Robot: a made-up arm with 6 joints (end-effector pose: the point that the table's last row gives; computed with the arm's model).
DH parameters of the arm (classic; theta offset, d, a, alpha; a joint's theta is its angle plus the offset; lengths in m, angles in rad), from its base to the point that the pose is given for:
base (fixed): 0 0.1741 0.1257 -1.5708
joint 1: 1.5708 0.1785 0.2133 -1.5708
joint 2: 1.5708 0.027 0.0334 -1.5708
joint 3: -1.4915 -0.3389 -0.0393 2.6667
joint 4: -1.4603 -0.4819 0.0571 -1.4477
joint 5: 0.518 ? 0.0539 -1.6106
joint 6: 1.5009 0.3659 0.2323 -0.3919
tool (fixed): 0.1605 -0.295 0 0
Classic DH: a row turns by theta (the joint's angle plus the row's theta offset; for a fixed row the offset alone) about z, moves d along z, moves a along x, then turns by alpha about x.
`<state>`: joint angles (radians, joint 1 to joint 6).
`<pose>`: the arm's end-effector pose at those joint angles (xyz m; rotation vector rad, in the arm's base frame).
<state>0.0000 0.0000 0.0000 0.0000 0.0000 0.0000</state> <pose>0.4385 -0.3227 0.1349 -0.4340 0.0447 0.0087</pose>
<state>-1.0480 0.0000 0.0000 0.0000 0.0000 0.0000</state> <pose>0.3158 -0.3227 0.4256 -0.3962 -0.9862 -0.2185</pose>
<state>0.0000 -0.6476 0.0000 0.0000 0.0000 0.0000</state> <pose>0.4385 -0.3263 -0.2027 0.2135 0.0394 0.0223</pose>
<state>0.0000 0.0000 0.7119 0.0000 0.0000 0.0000</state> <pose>0.6616 0.0129 0.1349 -0.4315 -0.1117 0.7090</pose>
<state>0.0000 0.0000 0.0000 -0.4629 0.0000 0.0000</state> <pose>0.4921 -0.1948 0.1983 -0.4193 -0.2528 0.3678</pose>
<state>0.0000 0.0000 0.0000 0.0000 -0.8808 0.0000</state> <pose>0.4481 -0.3299 -0.0361 0.4414 -0.0370 0.0626</pose>
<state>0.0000 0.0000 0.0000 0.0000 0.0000 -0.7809</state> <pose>0.2743 -0.4306 0.1373 -0.3816 0.1755 -0.7658</pose>
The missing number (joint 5, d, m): -0.0783
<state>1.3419 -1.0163 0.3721 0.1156 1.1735 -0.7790</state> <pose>-0.0353 -0.2778 -0.1339 -0.8615 1.2350 -0.2067</pose>
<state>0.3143 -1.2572 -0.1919 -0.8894 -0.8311 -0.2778</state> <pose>0.3283 -0.0333 -0.4364 1.6199 -0.2251 0.0935</pose>
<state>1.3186 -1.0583 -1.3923 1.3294 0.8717 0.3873</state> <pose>-0.4096 -0.0134 0.6086 -0.5094 -2.3666 0.6841</pose>
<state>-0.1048 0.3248 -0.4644 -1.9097 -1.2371 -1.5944</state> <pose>0.3990 -0.1014 0.0903 -0.1279 0.4685 0.1568</pose>
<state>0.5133 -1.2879 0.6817 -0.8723 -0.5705 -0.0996</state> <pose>0.4839 0.0166 -0.1406 1.4641 -0.7730 0.6891</pose>
